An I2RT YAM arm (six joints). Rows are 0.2 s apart.
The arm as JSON. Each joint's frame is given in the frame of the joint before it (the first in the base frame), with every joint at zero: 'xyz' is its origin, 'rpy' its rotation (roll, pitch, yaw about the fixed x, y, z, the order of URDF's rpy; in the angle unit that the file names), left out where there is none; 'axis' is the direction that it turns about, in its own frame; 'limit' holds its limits. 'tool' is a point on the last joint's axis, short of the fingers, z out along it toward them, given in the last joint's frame.
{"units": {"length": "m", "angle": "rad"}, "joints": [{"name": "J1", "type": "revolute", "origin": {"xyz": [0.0, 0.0, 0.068], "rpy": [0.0, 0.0, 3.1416]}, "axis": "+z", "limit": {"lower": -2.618, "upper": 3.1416}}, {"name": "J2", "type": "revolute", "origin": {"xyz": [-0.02, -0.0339, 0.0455], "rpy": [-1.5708, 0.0, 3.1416]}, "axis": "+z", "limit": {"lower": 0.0, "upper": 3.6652}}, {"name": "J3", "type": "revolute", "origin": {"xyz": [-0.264, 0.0, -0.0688], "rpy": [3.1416, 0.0, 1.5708]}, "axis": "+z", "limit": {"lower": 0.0, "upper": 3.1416}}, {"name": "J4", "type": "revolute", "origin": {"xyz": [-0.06, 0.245, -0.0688]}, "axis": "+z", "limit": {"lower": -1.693, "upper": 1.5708}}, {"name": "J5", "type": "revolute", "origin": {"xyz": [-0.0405, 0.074, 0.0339], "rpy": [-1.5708, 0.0, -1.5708]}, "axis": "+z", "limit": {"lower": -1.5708, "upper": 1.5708}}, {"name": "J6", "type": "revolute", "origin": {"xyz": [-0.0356, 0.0, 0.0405], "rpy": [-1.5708, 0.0, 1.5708]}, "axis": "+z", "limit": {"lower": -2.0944, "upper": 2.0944}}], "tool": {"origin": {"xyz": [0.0, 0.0, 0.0], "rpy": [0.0, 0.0, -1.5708]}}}
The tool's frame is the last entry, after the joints.
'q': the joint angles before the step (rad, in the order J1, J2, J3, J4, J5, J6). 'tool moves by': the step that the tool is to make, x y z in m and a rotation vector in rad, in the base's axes. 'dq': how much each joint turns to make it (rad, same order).
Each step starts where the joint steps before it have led.
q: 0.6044, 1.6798, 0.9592, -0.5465, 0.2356, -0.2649
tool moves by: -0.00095, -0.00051, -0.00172, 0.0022, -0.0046, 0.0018
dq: 0.0004, -0.0023, -0.0111, 0.0142, 0.0004, -0.0016
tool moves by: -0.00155, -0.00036, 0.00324, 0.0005, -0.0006, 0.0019
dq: 0.0019, -0.0118, 0.0012, -0.0122, -0.0001, 0.0001
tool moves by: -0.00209, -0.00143, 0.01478, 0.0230, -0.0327, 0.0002
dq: 0.0000, -0.0480, 0.0069, -0.0149, -0.0003, -0.0001
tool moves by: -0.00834, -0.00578, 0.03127, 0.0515, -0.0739, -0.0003
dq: 0.0000, -0.1126, 0.0053, -0.0279, 0.0000, 0.0004
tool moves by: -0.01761, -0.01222, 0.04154, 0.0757, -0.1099, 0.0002
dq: 0.0000, -0.1659, 0.0008, -0.0332, 0.0003, -0.0004
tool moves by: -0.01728, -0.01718, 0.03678, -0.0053, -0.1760, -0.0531
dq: -0.0015, -0.1526, -0.0001, -0.0042, 0.1145, -0.0229
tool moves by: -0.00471, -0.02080, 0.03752, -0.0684, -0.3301, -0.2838
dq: -0.0149, -0.1053, 0.0004, 0.1316, 0.3612, -0.0011
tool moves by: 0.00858, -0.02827, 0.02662, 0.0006, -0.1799, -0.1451
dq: -0.1190, -0.0485, 0.0043, 0.1640, 0.0668, -0.0904
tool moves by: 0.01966, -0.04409, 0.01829, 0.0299, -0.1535, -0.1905
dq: -0.2125, 0.0092, 0.0076, 0.1866, -0.0125, -0.0447
